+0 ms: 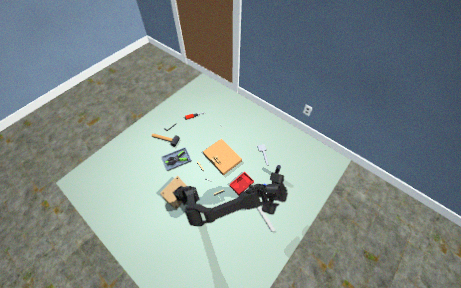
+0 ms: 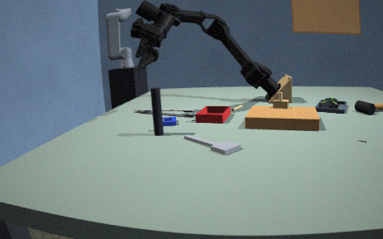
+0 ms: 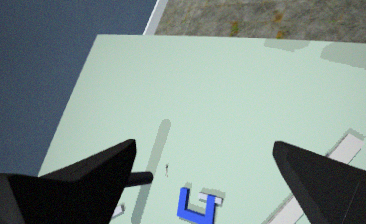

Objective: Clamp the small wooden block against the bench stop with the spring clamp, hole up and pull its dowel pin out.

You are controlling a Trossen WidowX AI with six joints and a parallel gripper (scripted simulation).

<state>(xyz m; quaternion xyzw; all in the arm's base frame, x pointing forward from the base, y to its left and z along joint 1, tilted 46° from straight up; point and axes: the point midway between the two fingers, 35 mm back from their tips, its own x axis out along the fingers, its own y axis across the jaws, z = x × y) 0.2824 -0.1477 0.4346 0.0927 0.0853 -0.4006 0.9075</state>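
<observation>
My gripper is now 10 mm past the dowel pin, 420 mm to the right of it and 150 mm above it. Also, from my hand: small blue object (50 mm ahead, 90 mm to the left, 200 mm below); then red tray (10 mm behind, 220 mm to the left, 200 mm below); then grey scraper (240 mm ahead, 260 mm to the left, 200 mm below).
</observation>
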